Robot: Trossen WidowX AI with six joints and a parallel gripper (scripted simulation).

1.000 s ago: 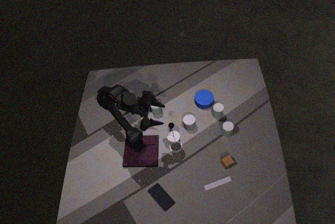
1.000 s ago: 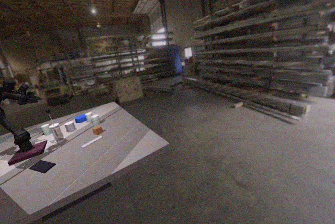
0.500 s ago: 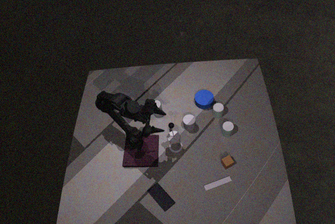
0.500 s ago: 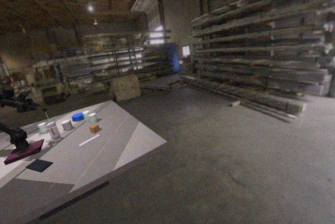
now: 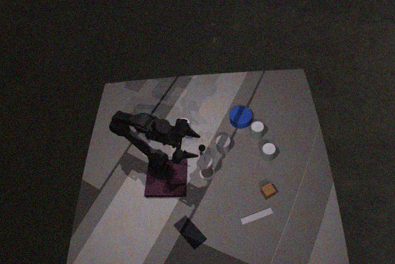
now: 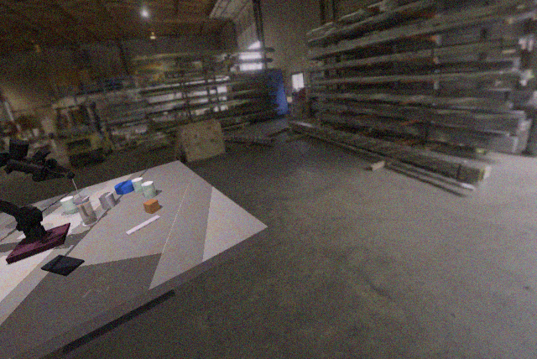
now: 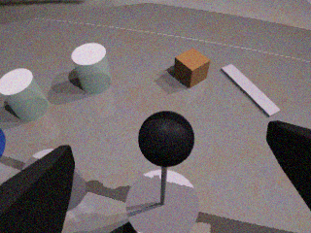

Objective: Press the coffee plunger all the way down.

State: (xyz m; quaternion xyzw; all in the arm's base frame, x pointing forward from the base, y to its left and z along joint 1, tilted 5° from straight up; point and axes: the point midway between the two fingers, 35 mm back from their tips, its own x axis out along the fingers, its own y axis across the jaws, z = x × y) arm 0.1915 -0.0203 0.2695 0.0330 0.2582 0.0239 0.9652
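Right now the coffee press is 20 mm to the left of my gripper tip and 140 mm below it. Round my gripper tip: blue round object (160 mm ahead, 330 mm to the left, 240 mm below); orange cube (310 mm ahead, 90 mm to the right, 240 mm below).
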